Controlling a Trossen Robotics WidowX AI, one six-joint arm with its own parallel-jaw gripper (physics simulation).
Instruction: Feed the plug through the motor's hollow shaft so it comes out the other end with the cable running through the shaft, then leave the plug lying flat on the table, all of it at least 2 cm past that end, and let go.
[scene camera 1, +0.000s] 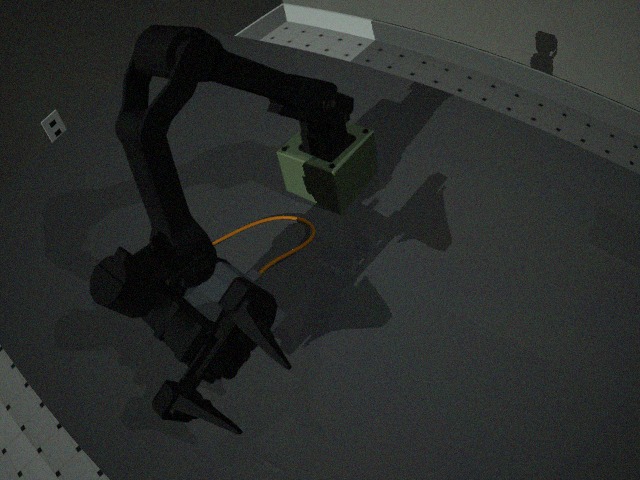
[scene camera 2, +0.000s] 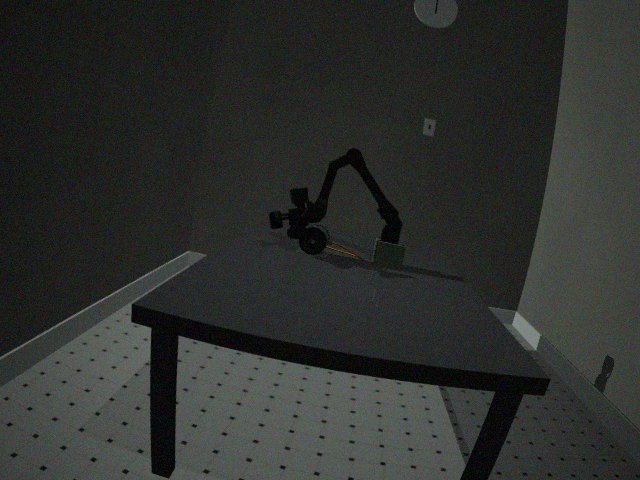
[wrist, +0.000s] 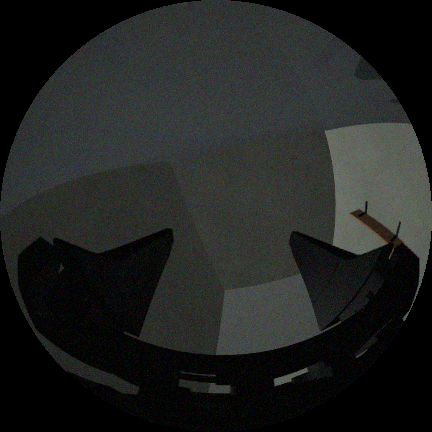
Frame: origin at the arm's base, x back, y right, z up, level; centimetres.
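Seen in the pictures: gripper, between the fingertips: (scene camera 1: 263, 401) (scene camera 2: 289, 219) (wrist: 233, 236); arm's base, origin of its link: (scene camera 1: 327, 143) (scene camera 2: 389, 242).
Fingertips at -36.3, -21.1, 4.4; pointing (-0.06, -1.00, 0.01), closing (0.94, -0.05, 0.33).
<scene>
Pixels of each thing's top centre, then the offset from my fingertips to it, as dx, dy, dz. "spot": a spot on its surface instead. Level surfaces: height alone.
- motor, centre of its top: (scene camera 1: 215, 285) (scene camera 2: 317, 226) +8.2, +16.6, -3.2
- orange cable, a spot on its surface: (scene camera 1: 281, 218) spot: +25.9, +23.4, -13.0
- dark table, height of its surface: dz -13.4
The motor (scene camera 1: 219, 283) (scene camera 2: 313, 240) lies on the table as a grey body with a dark round end face, partly hidden by my arm in scene view 1. The orange cable (scene camera 1: 281, 218) (scene camera 2: 343, 250) bends in a loop beside it; one stretch runs to a small grey part at the motor's near side, the other passes behind my arm. The plug cannot be made out in any view. My gripper (scene camera 1: 265, 400) (wrist: 233, 236) is open and empty, its fingers wide apart, raised above the table past the motor. Motor and cable do not show in the wrist view.
The green block (scene camera 1: 293, 175) (scene camera 2: 388, 254) under my arm's base stands near the cable loop. My arm arches over the cable and motor. The dark table (scene camera 1: 491, 335) (scene camera 2: 310, 304) has its front edge in scene view 2. A brown wall rack (wrist: 376, 229) shows far off.
</scene>
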